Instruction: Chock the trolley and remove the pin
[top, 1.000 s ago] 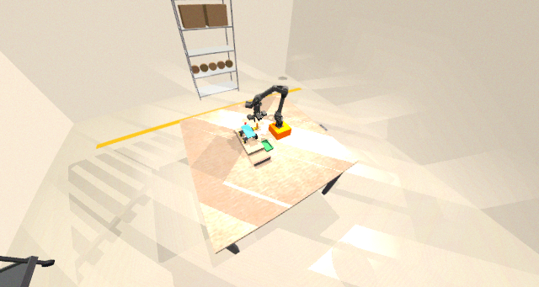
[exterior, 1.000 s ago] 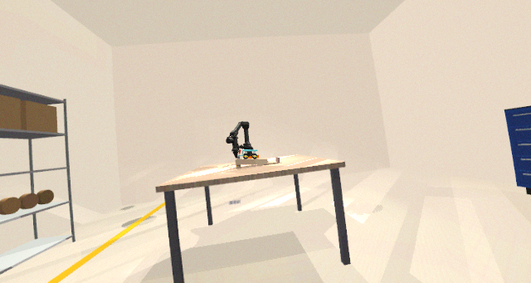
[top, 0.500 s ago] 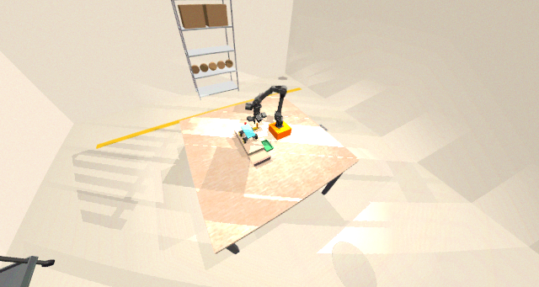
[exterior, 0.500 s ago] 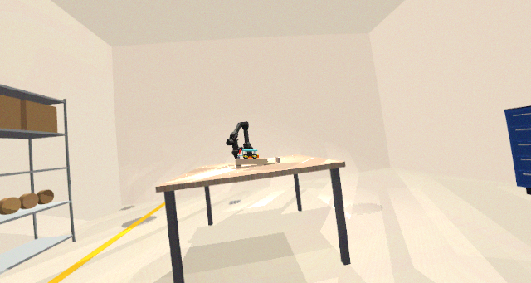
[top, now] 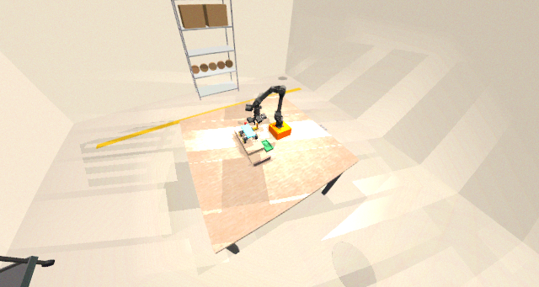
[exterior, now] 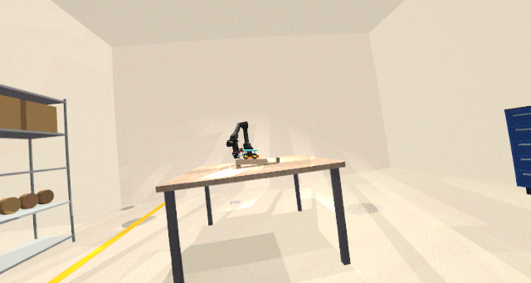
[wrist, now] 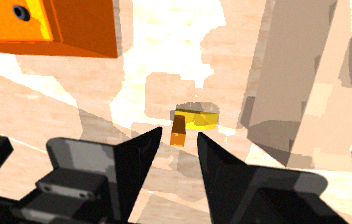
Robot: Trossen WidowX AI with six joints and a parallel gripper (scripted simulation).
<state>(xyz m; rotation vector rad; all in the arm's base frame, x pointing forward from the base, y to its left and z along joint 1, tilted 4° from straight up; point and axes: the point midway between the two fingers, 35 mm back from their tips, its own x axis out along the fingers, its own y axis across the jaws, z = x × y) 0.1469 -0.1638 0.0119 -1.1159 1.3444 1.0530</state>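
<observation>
Now: the yellow chock 30 mm below my gripper tip and 20 mm ahead of it. Round my gripper tip: green tray (250 mm to the left, 70 mm ahead, 60 mm below); red-headed stop pin (140 mm ahead, 80 mm above, 20 mm to the left); blue trolley (170 mm ahead, 120 mm to the left, 60 mm above).
</observation>
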